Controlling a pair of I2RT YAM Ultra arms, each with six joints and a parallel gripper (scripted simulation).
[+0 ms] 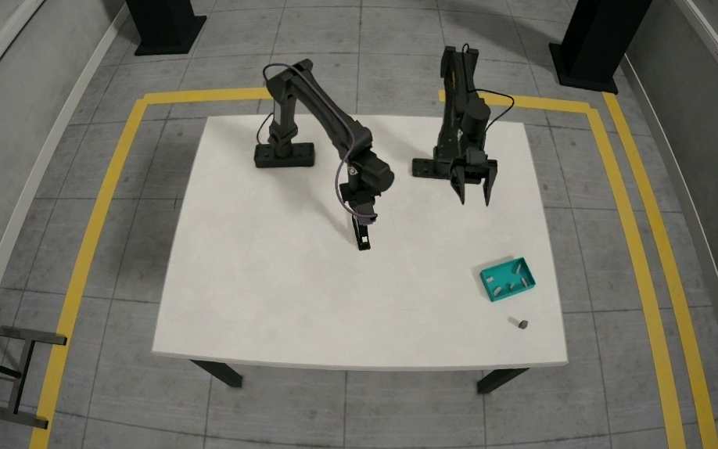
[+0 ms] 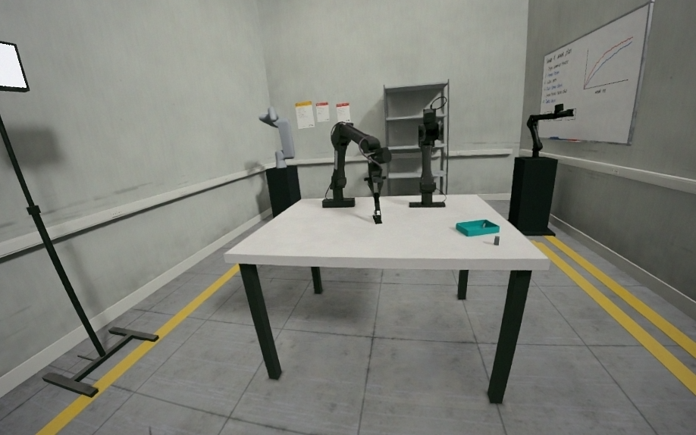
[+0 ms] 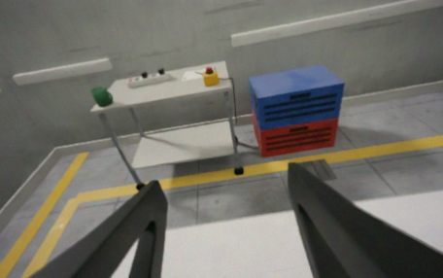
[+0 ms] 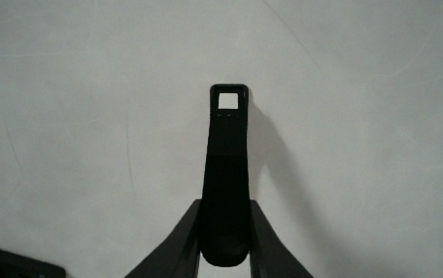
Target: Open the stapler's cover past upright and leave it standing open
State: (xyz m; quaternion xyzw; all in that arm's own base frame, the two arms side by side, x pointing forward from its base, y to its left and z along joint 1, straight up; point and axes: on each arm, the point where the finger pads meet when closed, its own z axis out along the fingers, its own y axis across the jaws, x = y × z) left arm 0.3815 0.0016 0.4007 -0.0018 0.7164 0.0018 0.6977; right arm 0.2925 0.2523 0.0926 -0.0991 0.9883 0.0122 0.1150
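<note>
The stapler cover lies 40 mm below my right hand, 20 mm ahead of it and 10 mm to the left of it. From my right hand the other things lie so: teal tray (440 mm to the left, 120 mm ahead, 110 mm below); stapler (70 mm below); grey block (480 mm to the left, 260 mm ahead, 110 mm below).
</note>
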